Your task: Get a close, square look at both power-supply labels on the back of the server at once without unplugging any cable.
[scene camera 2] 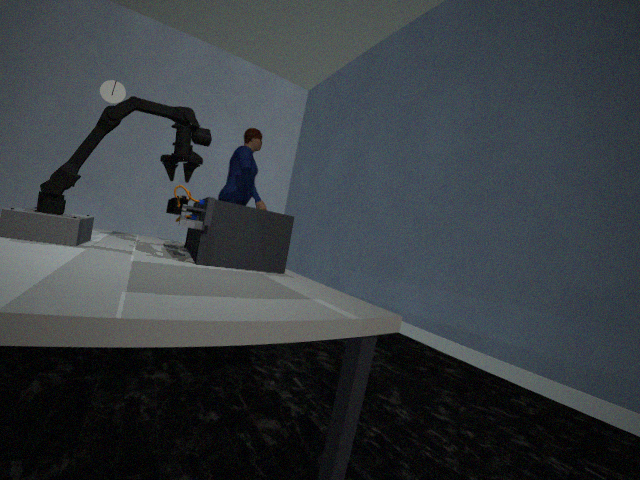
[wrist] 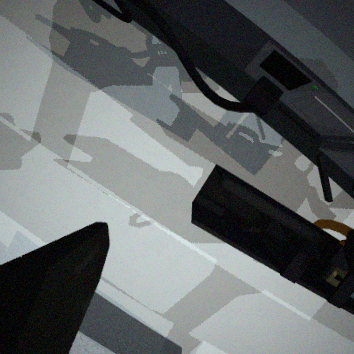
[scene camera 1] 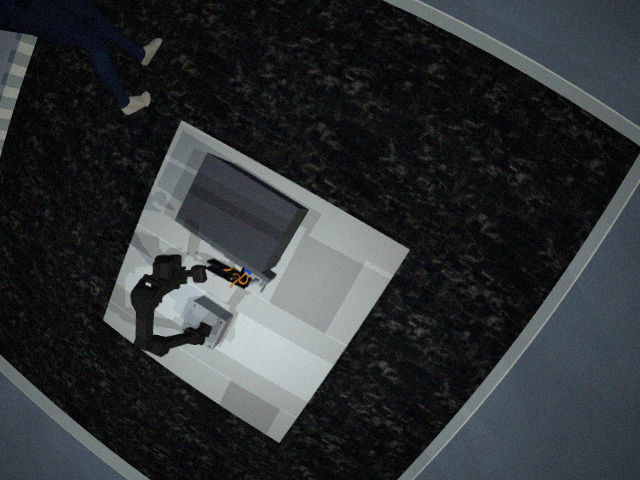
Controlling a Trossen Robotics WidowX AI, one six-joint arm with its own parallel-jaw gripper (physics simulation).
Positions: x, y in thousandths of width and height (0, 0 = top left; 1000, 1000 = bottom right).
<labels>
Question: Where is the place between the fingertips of my gripper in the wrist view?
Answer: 645, 674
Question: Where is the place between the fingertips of my gripper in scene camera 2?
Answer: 280, 378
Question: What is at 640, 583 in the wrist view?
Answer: A black cable tray.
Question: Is my gripper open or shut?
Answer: Open.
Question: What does my gripper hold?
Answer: Nothing.
</labels>
